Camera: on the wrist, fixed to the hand. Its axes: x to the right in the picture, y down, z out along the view.
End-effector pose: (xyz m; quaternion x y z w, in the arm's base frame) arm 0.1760 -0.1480 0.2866 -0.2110 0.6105 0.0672 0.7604
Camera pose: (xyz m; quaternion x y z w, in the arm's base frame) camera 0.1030 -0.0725 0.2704 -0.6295 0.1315 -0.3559 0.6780
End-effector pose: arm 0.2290 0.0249 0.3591 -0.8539 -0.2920 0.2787 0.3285
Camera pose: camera 0.2758 -0.0602 0.3160 -0.3866 -0.8754 0.1112 0.2682
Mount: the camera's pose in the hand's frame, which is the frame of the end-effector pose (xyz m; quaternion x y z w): -0.0142 0.0982 -0.0380 -0.1095 -0.1965 -0.6728 0.7048
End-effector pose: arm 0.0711 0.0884 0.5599 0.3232 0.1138 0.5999 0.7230
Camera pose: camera -0.0315 0.0946 0.5870 0.1899 0.0899 -0.1147 0.9709
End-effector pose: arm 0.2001 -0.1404 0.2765 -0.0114 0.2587 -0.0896 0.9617
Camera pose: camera 0.1854 -0.0403 0.2439 -0.3050 -0.0045 -0.6796 0.6671
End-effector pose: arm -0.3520 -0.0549 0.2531 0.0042 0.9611 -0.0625 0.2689
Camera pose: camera -0.3554 0.0475 0.2811 -0.6854 0.6342 -0.1206 0.3368
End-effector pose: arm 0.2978 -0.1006 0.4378 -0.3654 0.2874 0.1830 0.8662
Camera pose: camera 0.2213 -0.0648 0.3734 -0.5098 -0.2335 -0.3505 0.7501
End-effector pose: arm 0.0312 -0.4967 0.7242 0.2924 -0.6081 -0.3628 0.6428
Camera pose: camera 0.0799 -0.4319 0.7929 0.4735 -0.3184 -0.8122 0.1215
